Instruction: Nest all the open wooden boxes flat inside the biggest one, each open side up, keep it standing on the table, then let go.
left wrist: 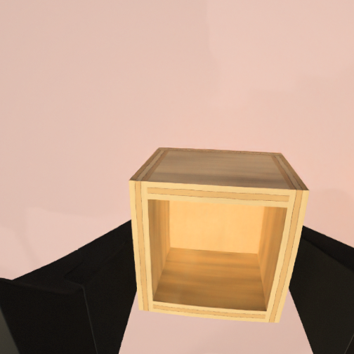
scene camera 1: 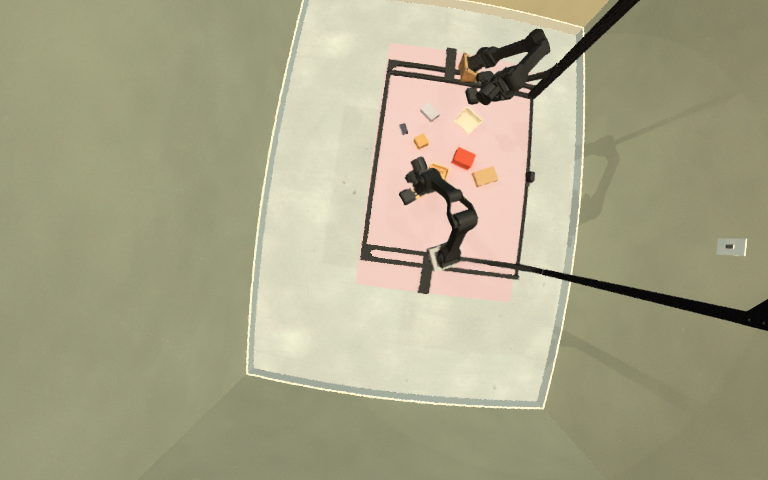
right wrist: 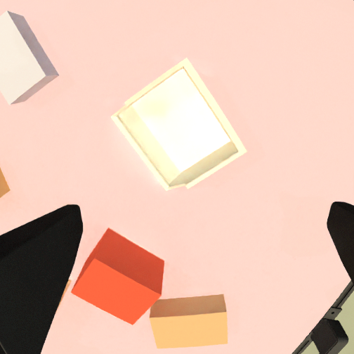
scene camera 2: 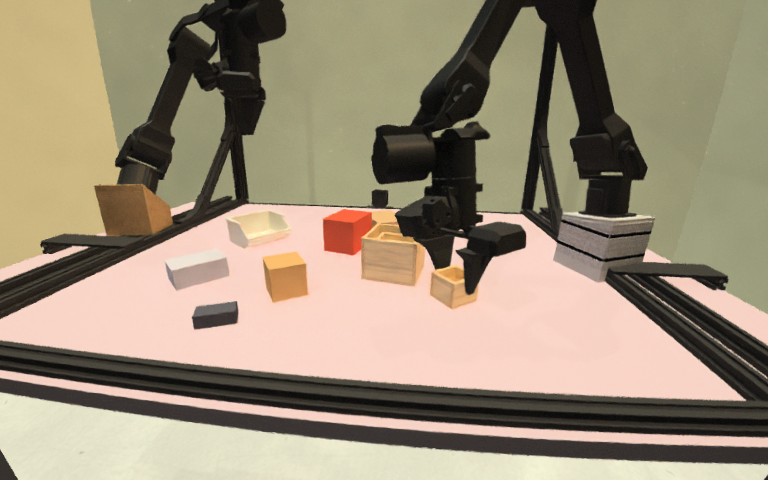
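Pixels of known places: left gripper, fingertip midpoint: (scene camera 1: pixel 416 194) (scene camera 2: pixel 456 288); right gripper, fingertip midpoint: (scene camera 2: pixel 247 135); left arm's base at its link origin: (scene camera 1: pixel 442 257) (scene camera 2: pixel 606 214); right arm's base at its link origin: (scene camera 1: pixel 471 64) (scene camera 2: pixel 133 195).
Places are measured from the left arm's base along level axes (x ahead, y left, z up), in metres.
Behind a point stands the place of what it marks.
Observation:
The small open wooden box (scene camera 2: pixel 443 289) {x 0.327, y 0.036, z -0.077 m} (left wrist: pixel 215 169) stands on the table, open side up. My left gripper (scene camera 2: pixel 455 279) {x 0.301, y 0.027, z -0.084 m} (left wrist: pixel 211 230) has its fingers down on two opposite sides of it and is shut on it. The biggest wooden box (scene camera 2: pixel 389 266) (scene camera 1: pixel 438 168) stands open side up, left of the small box in scene camera 2, partly hidden by my left arm in scene camera 1. Another wooden box (scene camera 2: pixel 390 235) {x 0.356, y -0.109, z -0.043 m} sits inside it, its rim showing below the big rim. My right gripper (right wrist: pixel 208 216) is open, with nothing between its fingers, above the table.
A red block (scene camera 1: pixel 463 158) {x 0.401, y -0.216, z -0.035 m} (scene camera 2: pixel 342 232) {x 0.425, y -0.185, z -0.056 m} (right wrist: pixel 117 290) stands close to the biggest box. A tan block (scene camera 1: pixel 485 176) {x 0.301, y -0.304, z -0.064 m} (right wrist: pixel 189 328) lies nearby. A cream tray (scene camera 1: pixel 468 121) {x 0.585, y -0.315, z -0.092 m} (scene camera 2: pixel 257 229) {x 0.587, y -0.345, z -0.086 m}, a grey block (scene camera 2: pixel 197 268) {x 0.661, y -0.114, z -0.072 m}, an orange cube (scene camera 2: pixel 286 277) {x 0.531, y -0.032, z -0.065 m} and a dark block (scene camera 2: pixel 215 314) {x 0.616, y 0.014, z -0.082 m} stand farther left in scene camera 2.

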